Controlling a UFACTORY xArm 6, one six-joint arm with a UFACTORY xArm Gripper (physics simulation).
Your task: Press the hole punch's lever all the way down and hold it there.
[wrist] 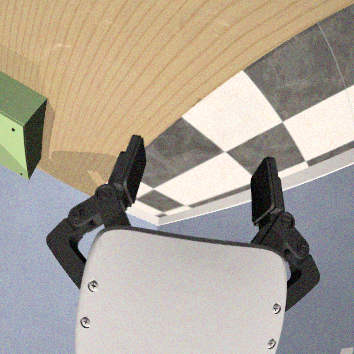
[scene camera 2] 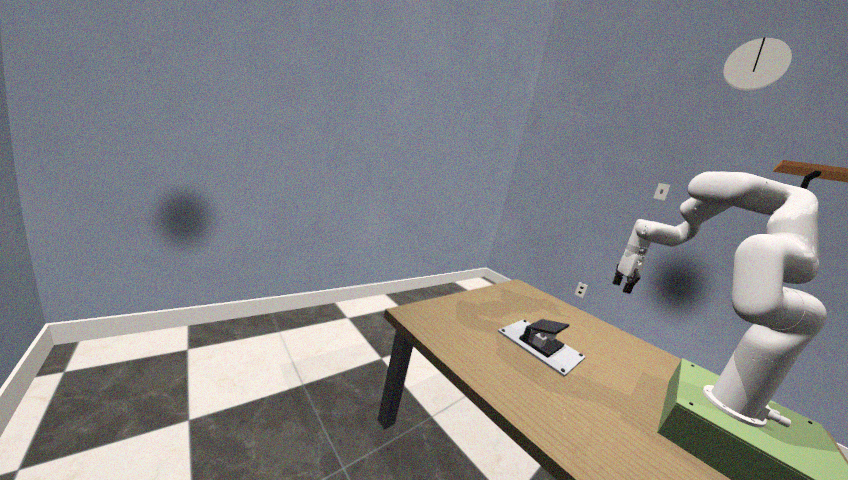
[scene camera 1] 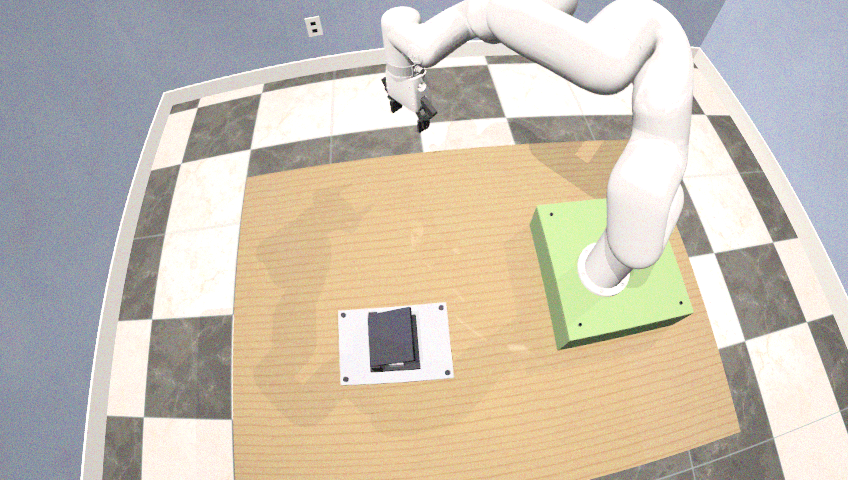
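Observation:
A dark hole punch stands on a white plate with dark screws at its corners. Its lever is a flat dark flap, raised and tilted, with a gap between it and the base at the side toward the robot's base. My gripper is open and empty. It hangs high, well away from the punch, by the table's far edge in the first scene view. The hole punch does not show in the wrist view.
The wooden table carries the plate and a green base block, on which the white arm is mounted. Blue walls stand around the checkered floor. A brown shelf is on the wall behind the arm.

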